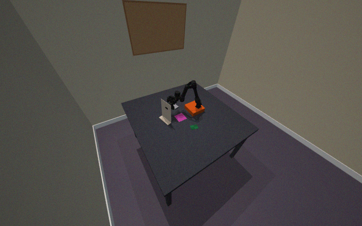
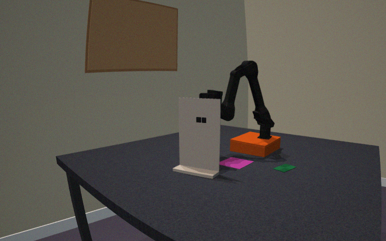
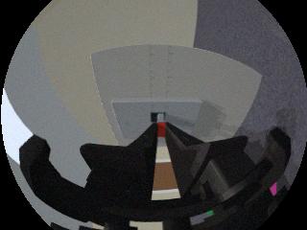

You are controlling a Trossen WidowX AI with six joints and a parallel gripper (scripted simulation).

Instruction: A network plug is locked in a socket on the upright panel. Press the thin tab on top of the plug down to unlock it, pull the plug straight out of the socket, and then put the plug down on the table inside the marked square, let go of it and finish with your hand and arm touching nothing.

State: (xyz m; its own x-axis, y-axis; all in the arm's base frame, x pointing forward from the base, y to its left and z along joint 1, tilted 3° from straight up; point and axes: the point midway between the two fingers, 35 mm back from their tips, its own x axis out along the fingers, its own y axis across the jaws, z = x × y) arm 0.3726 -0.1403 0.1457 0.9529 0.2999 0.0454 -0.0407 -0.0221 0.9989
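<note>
The magenta square is 13 cm behind my gripper tip, 8 cm to the left of it and 19 cm below it. The rest, counted from my gripper tip: upright grey panel (3 cm ahead, 1 cm to the left, 7 cm below).
</note>
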